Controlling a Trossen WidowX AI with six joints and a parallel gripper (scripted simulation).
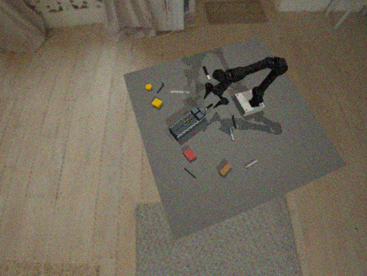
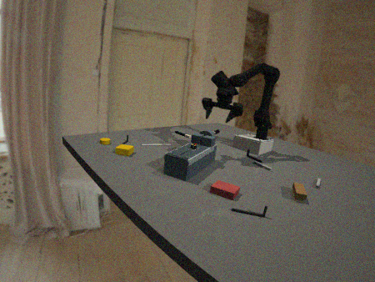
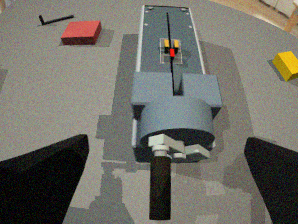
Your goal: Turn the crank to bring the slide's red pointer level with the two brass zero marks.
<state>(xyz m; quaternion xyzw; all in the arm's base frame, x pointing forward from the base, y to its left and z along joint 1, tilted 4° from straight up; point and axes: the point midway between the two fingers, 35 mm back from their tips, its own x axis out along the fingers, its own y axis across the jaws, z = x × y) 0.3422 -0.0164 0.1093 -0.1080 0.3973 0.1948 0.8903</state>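
My gripper tip is 5 cm above the dark handle, 2 cm past it and 1 cm to the left of it. Round my gripper tip: red pointer (14 cm ahead, 9 cm below, 5 cm to the left); yellow block (34 cm ahead, 17 cm to the right, 15 cm below); red block (27 cm to the left, 19 cm ahead, 16 cm below).
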